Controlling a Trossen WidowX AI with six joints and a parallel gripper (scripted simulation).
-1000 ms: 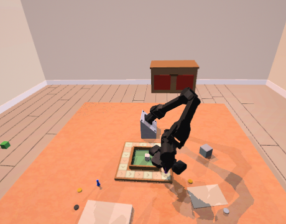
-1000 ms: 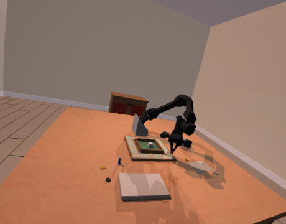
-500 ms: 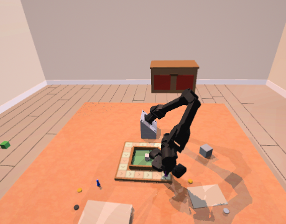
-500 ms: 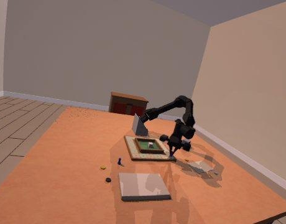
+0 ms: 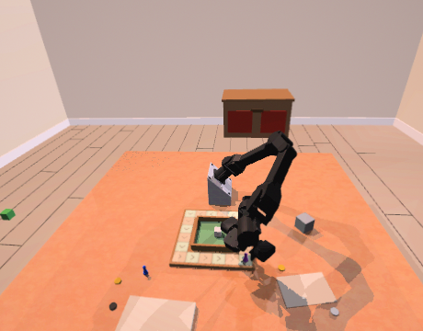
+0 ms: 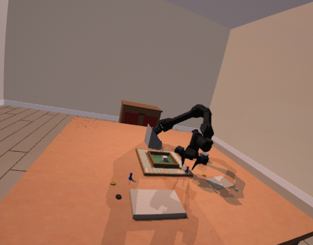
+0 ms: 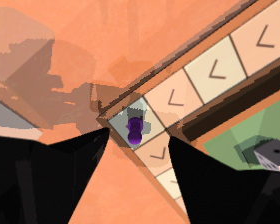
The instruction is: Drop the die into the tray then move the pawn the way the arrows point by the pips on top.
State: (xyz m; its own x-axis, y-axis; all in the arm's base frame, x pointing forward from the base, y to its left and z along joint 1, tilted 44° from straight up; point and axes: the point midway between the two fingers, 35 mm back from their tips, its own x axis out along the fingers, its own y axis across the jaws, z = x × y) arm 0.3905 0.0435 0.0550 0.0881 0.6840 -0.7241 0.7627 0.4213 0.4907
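Right now my gripper tip is 1 cm short of the purple pawn. Round my gripper tip: green dice tray: 12 cm behind, 10 cm to the right, 2 cm below; then white die: 12 cm behind, 9 cm to the right, 1 cm below; then flat card: 17 cm to the left, 11 cm ahead, 3 cm below.
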